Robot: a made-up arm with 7 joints. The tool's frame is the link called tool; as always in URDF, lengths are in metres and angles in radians. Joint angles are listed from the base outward. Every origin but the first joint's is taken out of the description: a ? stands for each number. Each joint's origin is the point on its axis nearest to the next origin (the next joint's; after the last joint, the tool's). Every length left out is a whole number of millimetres.
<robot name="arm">
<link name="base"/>
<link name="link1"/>
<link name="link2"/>
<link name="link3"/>
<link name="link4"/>
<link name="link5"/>
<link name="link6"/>
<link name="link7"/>
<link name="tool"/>
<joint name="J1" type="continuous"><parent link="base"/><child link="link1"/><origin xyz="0.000 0.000 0.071"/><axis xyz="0 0 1"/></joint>
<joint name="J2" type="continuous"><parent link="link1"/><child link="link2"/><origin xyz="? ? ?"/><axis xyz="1 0 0"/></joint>
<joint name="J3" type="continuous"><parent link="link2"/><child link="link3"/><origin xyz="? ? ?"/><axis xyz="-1 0 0"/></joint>
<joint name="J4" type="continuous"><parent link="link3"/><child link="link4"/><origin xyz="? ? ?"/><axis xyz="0 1 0"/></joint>
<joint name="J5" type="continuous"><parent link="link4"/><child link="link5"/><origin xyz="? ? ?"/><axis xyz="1 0 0"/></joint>
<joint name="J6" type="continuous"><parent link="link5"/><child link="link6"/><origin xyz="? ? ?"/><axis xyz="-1 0 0"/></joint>
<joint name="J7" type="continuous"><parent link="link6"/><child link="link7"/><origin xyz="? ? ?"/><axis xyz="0 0 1"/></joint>
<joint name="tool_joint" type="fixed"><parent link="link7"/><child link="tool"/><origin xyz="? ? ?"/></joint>
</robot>
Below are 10 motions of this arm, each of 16 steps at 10 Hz.
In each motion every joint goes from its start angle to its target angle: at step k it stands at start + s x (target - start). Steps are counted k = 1, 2, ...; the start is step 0. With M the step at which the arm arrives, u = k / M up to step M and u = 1 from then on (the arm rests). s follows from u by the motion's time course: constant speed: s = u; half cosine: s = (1 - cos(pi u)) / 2; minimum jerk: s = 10 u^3 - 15 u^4 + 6 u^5.
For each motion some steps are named. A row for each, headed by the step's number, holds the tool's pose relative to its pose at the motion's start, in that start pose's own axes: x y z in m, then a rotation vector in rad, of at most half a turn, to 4 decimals.
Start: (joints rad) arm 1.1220 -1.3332 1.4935 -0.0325 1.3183 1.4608 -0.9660
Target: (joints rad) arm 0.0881 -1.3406 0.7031 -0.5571 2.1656 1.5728 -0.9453
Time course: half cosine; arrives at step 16
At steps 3, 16:
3: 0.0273 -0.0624 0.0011 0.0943 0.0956 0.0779
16: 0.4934 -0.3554 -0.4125 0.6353 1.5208 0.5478

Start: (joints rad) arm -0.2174 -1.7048 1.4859 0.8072 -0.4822 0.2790 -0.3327
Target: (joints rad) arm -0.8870 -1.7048 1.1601 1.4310 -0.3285 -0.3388 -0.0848
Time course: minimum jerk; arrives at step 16
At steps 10, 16:
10: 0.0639 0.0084 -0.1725 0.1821 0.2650 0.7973
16: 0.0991 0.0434 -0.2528 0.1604 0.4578 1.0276

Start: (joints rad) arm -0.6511 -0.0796 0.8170 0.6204 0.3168 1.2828 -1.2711
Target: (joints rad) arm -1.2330 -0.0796 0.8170 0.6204 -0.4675 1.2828 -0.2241
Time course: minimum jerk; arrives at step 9
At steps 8, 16:
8: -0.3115 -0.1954 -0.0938 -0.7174 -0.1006 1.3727
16: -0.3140 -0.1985 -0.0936 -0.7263 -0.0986 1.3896

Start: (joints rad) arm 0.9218 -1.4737 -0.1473 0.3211 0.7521 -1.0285 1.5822
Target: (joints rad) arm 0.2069 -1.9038 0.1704 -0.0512 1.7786 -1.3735 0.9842
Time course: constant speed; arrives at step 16
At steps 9, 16:
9: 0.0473 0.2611 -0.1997 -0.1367 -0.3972 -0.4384
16: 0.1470 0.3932 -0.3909 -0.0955 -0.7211 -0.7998

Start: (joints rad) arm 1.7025 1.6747 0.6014 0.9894 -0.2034 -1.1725 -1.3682
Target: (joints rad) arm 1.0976 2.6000 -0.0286 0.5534 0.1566 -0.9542 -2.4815
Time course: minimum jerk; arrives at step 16
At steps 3, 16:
3: 0.0167 0.0214 -0.0244 -0.0083 0.0625 0.0165
16: -0.2792 0.3138 -0.4972 -0.8175 0.7521 0.5044

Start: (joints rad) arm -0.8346 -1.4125 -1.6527 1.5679 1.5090 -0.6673 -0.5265
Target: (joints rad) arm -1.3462 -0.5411 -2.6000 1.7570 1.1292 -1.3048 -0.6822
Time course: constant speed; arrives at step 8
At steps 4, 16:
4: 0.3016 -0.1406 -0.1223 -0.1730 0.8020 -0.5764
16: 0.3949 -0.3113 -0.3409 -0.7009 1.4760 -1.0145

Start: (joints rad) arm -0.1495 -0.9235 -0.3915 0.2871 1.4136 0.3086 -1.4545
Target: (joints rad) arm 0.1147 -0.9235 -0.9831 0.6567 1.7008 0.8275 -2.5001
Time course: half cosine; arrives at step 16
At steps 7, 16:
7: 0.0863 0.1623 -0.0179 -0.2139 0.0761 -0.4246
16: 0.1948 0.3838 -0.1444 -0.6278 -0.0640 -0.9829

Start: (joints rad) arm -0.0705 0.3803 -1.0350 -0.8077 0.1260 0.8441 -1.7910
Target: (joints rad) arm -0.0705 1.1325 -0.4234 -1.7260 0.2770 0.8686 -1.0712
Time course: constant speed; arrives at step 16
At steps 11, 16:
11: 0.0623 -0.2643 0.0251 0.4368 0.1135 0.0229
16: 0.0435 -0.3899 0.0024 0.6465 0.0684 0.0246

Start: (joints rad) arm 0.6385 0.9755 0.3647 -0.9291 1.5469 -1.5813 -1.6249
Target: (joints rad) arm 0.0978 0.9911 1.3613 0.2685 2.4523 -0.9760 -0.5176
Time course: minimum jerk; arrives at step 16
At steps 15, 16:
15: 0.0184 -0.2813 -0.1547 0.4411 -1.3044 1.2898
16: 0.0187 -0.2817 -0.1551 0.4402 -1.3084 1.2939

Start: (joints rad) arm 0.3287 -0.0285 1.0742 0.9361 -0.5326 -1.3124 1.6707
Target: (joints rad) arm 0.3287 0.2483 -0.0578 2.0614 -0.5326 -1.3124 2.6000
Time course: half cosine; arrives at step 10
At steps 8, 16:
8: 0.1138 -0.3608 -0.7143 1.3188 -0.9563 0.9766
16: 0.1701 -0.3486 -0.7807 1.4591 -1.0576 1.0742

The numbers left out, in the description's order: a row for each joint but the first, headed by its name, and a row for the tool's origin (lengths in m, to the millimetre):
J2: -0.128 -0.332 0.000
J3: 0.000 -0.018 -0.080
J4: 0.000 -0.187 -0.015
J5: 0.129 0.000 0.110
J6: 0.000 0.075 -0.134
J7: 0.000 -0.182 0.305
tool: -0.106 0.059 0.000

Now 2 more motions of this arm.
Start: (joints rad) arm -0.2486 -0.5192 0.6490 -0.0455 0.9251 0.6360 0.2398
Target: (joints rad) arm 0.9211 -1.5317 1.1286 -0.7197 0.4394 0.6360 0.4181
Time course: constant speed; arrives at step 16
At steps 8, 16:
8: -0.0095 0.2046 -0.1321 -1.1597 -0.5941 0.4078
16: 0.1578 0.1875 -0.4339 -2.3532 -1.1899 0.2537

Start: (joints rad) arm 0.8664 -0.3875 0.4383 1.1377 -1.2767 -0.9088 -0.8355
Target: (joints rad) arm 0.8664 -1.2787 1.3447 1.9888 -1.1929 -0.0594 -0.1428
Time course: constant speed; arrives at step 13
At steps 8, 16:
8: -0.0997 -0.0015 -0.0158 -1.0706 0.4751 -0.2759
16: -0.1479 -0.0363 -0.0639 -1.2171 1.2265 -0.4482

